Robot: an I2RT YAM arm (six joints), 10 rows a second.
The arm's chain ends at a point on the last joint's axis. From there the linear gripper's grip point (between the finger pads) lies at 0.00 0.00 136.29 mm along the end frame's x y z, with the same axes.
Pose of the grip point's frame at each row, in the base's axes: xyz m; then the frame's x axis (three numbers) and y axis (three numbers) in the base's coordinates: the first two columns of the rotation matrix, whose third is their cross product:
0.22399 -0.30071 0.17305 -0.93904 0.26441 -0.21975 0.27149 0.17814 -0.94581
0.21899 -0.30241 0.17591 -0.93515 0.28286 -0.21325 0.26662 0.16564 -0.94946
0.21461 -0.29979 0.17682 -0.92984 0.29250 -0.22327 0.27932 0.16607 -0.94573
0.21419 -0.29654 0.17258 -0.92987 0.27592 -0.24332 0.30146 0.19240 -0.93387
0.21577 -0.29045 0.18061 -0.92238 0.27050 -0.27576 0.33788 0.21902 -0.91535
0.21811 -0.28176 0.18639 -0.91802 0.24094 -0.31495 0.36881 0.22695 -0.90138
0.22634 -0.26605 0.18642 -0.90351 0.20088 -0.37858 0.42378 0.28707 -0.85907
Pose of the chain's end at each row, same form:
0.25274 -0.17153 0.20563 -0.93904 0.26441 -0.21975 0.27149 0.17814 -0.94581
0.25078 -0.17365 0.20730 -0.93515 0.28286 -0.21325 0.26662 0.16564 -0.94946
0.24726 -0.17144 0.20900 -0.92984 0.29250 -0.22327 0.27932 0.16607 -0.94573
0.24293 -0.16819 0.20830 -0.92987 0.27592 -0.24332 0.30146 0.19240 -0.93387
0.24128 -0.16268 0.22060 -0.92238 0.27050 -0.27576 0.33788 0.21902 -0.91535
0.23797 -0.15315 0.22690 -0.91802 0.24094 -0.31495 0.36881 0.22695 -0.90138
0.23505 -0.13840 0.23337 -0.90351 0.20088 -0.37858 0.42378 0.28707 -0.85907

